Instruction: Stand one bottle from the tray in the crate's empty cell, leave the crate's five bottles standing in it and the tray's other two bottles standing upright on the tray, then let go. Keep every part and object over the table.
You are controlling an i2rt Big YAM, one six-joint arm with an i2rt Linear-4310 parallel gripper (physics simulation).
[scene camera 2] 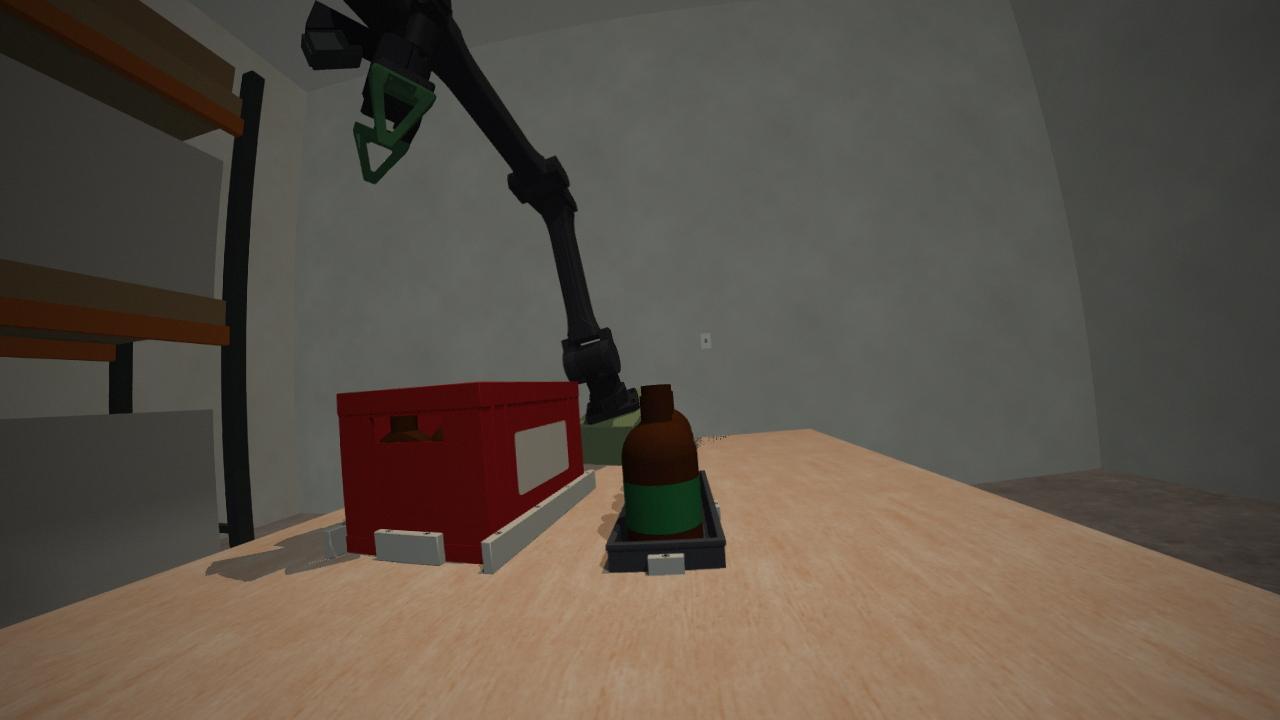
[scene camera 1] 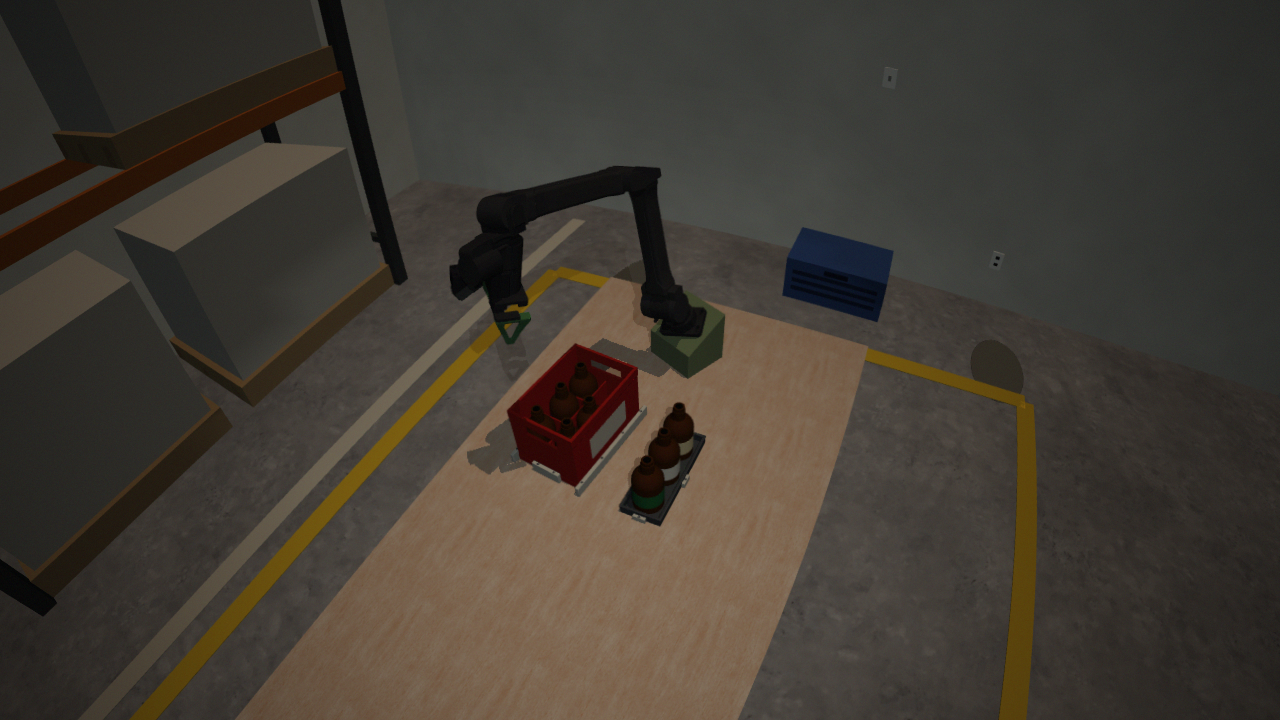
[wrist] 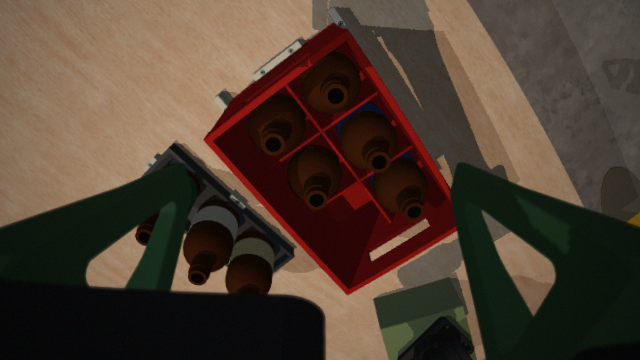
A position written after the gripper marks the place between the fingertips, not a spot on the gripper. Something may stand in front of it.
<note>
In view: the gripper [scene camera 2: 376,165], a green-label bottle [scene camera 2: 661,482], a white-labelled bottle [scene camera 1: 665,450] and a cream-labelled bottle [scene camera 1: 681,425].
The green-label bottle shows as well in scene camera 1 [scene camera 1: 647,480] and in the wrist view [wrist: 144,230]. The white-labelled bottle also shows in the wrist view [wrist: 208,245]. The cream-labelled bottle also shows in the wrist view [wrist: 250,269].
</note>
